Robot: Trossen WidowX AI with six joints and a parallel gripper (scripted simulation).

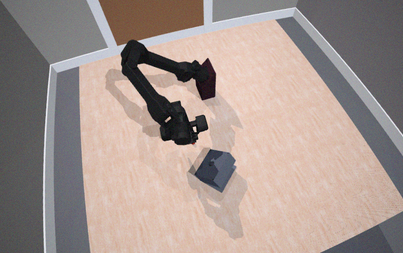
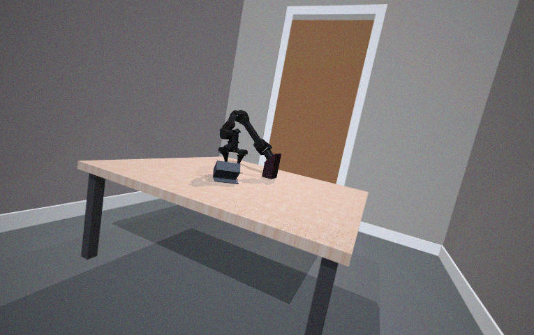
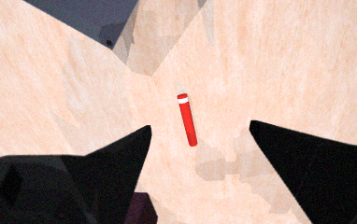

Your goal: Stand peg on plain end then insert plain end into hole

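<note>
My gripper tip is 60 mm above the red peg, 20 mm to the right of it and 10 mm past it. The rest, counted from my gripper tip: sloped panel 160 mm ahead, 80 mm to the left, 10 mm below.
</note>
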